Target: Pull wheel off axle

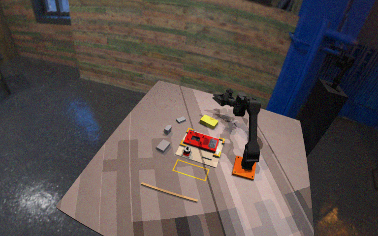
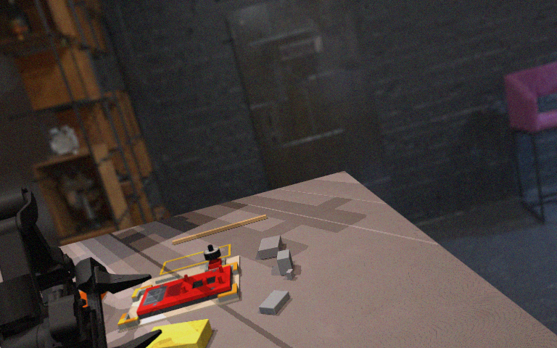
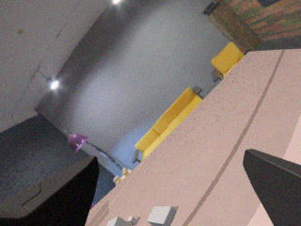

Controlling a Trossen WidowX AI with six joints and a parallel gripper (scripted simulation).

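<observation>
The black wheel lies 9 cm ahead of my gripper tip, 42 cm to the left of it and 11 cm below it. Also, from my gripper tip: wooden stick (13 cm ahead, 70 cm to the left, 14 cm below); yellow block (1 cm behind, 12 cm to the left, 13 cm below).
</observation>
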